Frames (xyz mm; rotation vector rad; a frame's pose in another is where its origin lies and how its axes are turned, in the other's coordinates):
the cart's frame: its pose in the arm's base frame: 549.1 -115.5 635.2 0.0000 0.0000 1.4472
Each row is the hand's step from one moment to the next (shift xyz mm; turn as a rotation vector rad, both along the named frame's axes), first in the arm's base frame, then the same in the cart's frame.
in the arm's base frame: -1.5 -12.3 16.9 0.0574 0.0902 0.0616
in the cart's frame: -12.4 0.0 16.9 0.0966 -0.0458 0.0616
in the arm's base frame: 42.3 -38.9 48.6 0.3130 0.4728 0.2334
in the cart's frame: -33.4 -46.8 48.6 0.5078 -0.2523 0.2334
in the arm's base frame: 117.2 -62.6 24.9 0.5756 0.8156 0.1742
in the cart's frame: -47.7 -124.0 24.9 0.8803 -0.4707 0.1742
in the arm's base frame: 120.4 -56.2 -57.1 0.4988 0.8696 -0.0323
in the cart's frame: -40.9 -126.4 -57.1 0.9245 -0.3878 -0.0323
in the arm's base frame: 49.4 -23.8 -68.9 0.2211 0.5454 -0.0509
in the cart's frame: -17.5 -52.0 -68.9 0.5685 -0.1522 -0.0509
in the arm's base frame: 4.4 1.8 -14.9 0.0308 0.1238 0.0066
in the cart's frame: 2.3 -4.1 -14.9 0.1267 -0.0153 0.0066
